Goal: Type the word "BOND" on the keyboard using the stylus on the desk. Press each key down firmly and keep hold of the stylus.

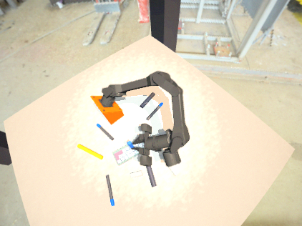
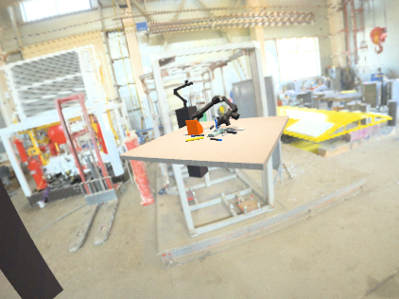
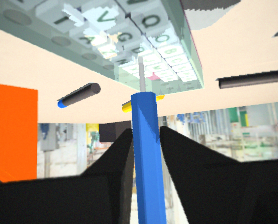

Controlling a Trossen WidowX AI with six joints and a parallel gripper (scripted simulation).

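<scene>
Now: gripper tip 10 mm above the blue stylus. From my gripper tip the other things lie so: stylus tip 50 mm below; yellow pen 190 mm to the right, 140 mm behind, 70 mm below.
</scene>
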